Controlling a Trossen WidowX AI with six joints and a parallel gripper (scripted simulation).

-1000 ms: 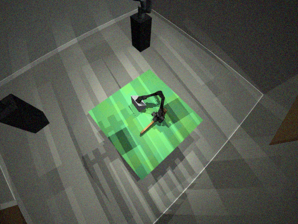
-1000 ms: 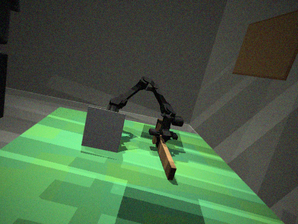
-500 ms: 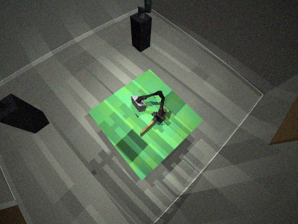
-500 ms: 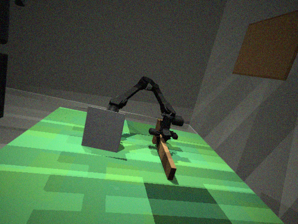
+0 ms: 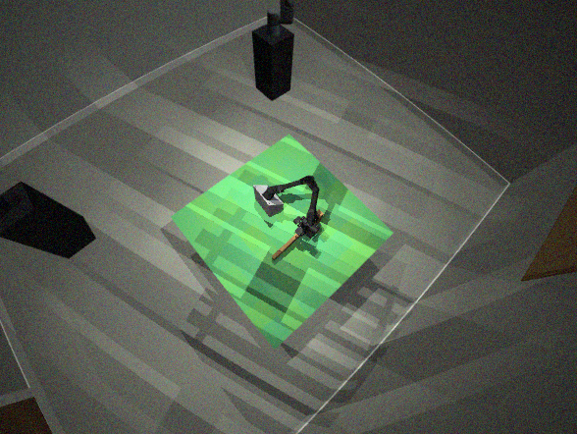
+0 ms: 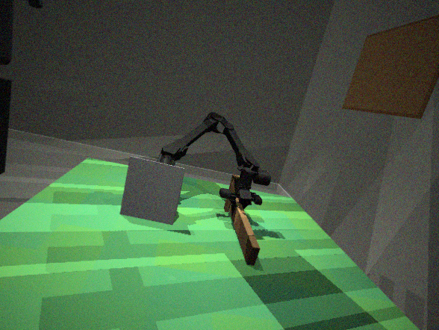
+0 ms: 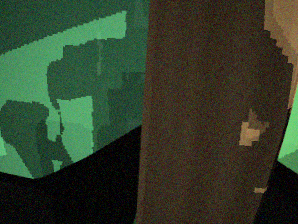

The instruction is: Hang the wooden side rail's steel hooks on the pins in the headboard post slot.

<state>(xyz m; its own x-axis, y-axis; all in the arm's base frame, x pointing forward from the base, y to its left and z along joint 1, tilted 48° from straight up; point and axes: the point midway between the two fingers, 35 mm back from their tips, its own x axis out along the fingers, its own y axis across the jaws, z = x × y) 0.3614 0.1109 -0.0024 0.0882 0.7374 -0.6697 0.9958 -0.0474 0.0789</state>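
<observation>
Right now the headboard post is 140 mm to the left of my gripper tip and 40 mm above it.
</observation>
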